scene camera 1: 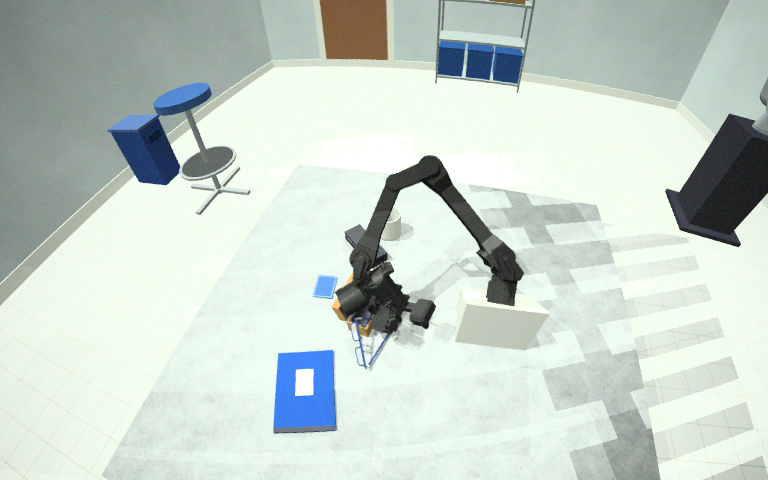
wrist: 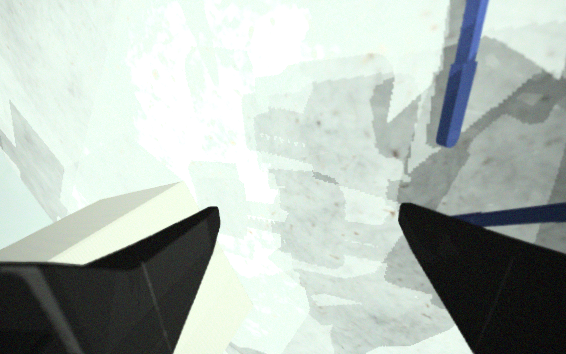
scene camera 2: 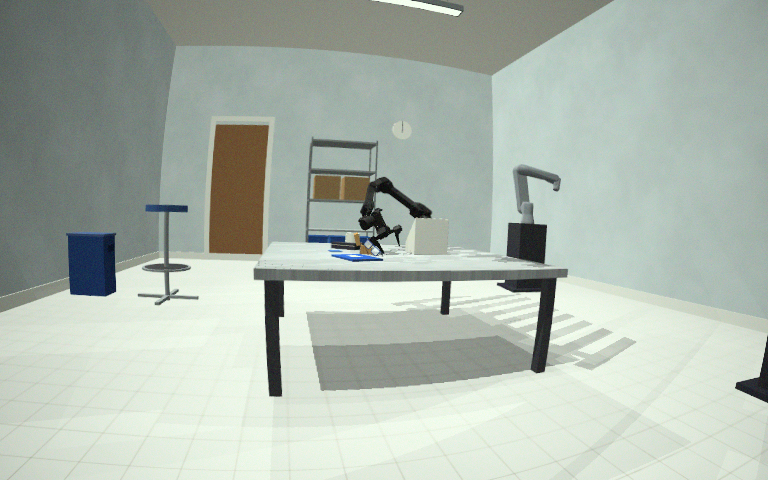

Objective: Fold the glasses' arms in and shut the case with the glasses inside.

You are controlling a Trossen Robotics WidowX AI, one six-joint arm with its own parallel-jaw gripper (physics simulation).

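Places are measured from the arm's base along level axes (x right, y ahead, z up), in centimetres.
Where they show: gripper, fingertip midpoint: [scene camera 1: 413,324] [wrist: 308,213] [scene camera 2: 391,249]; arm's base, link origin: [scene camera 1: 501,301] [scene camera 2: 427,226].
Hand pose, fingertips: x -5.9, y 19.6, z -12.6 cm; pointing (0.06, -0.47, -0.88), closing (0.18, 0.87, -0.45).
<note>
Each offset is from my fingertips to the centre of the thing. "*": to the spot under its first point.
The blue-framed glasses @(dy +7.1, dx -6.6, dz -1.5 cm) [scene camera 1: 379,351] [scene camera 2: 374,247] stand tilted at the front of the orange case, with their arms spread; whether they touch the case is unclear. In the wrist view one blue glasses arm [wrist: 456,102] is at the upper right, and another dark blue bar runs behind the right finger. The orange case @(* dy +18.6, dx -5.0, dz +4.5 cm) [scene camera 1: 340,309] [scene camera 2: 365,249] is open, its inside largely hidden by the arm. My gripper [scene camera 1: 407,327] [scene camera 2: 389,249] [wrist: 308,213] is open and empty, low over the table to the right of the case, with the glasses just outside its right finger in the wrist view.
A cream block [scene camera 1: 498,327] [scene camera 2: 431,236] [wrist: 222,300] stands right of the gripper, under the arm's base. A blue book @(dy +19.0, dx -26.8, dz -1.7 cm) [scene camera 1: 288,396] lies front left. A small blue pad @(dy +29.1, dx +3.7, dz -1.9 cm) [scene camera 1: 324,286] lies left of the case. A dark box @(* dy +28.3, dx +24.3, dz +1.4 cm) [scene camera 1: 355,233] and a cup @(dy +20.2, dx +32.7, dz +2.6 cm) [scene camera 1: 391,227] are behind.
</note>
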